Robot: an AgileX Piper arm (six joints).
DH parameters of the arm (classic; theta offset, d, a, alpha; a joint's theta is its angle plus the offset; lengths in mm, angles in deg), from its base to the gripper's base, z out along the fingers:
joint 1: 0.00 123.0 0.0 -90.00
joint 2: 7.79 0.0 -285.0 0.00
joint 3: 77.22 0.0 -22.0 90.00
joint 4: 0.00 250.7 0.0 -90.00
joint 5: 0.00 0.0 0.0 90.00
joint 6: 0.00 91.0 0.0 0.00
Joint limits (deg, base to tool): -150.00..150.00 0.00..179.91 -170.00..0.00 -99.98..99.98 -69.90..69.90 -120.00..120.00
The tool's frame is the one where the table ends.
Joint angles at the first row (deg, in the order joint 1, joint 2, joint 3, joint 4, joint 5, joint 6):
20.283, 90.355, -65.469, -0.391, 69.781, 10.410
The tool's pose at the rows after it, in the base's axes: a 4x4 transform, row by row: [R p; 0 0 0 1], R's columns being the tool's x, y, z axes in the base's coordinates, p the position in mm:
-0.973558 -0.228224 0.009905 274.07; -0.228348 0.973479 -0.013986 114.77; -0.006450 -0.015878 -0.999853 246.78; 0 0 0 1
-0.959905 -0.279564 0.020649 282.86; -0.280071 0.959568 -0.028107 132.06; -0.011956 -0.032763 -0.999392 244.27; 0 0 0 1
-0.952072 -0.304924 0.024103 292.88; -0.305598 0.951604 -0.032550 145.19; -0.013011 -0.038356 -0.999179 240.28; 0 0 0 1
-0.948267 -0.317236 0.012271 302.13; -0.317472 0.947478 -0.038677 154.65; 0.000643 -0.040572 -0.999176 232.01; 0 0 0 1
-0.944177 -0.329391 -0.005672 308.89; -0.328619 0.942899 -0.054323 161.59; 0.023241 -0.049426 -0.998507 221.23; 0 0 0 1
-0.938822 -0.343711 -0.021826 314.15; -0.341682 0.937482 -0.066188 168.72; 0.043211 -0.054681 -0.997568 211.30; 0 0 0 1
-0.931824 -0.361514 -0.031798 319.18; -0.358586 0.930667 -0.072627 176.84; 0.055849 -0.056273 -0.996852 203.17; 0 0 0 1
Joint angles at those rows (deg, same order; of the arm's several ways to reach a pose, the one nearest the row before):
23.016, 93.072, -68.068, -1.023, 69.781, 10.170
25.599, 96.076, -71.225, -2.093, 69.780, 10.062
27.006, 99.140, -74.297, -2.440, 69.781, 10.061
27.720, 102.254, -76.619, -2.440, 69.781, 10.061
28.291, 105.065, -78.072, -2.758, 69.781, 10.061
28.931, 107.575, -79.408, -2.894, 69.780, 9.935
29.665, 109.921, -81.038, -2.894, 69.779, 9.615

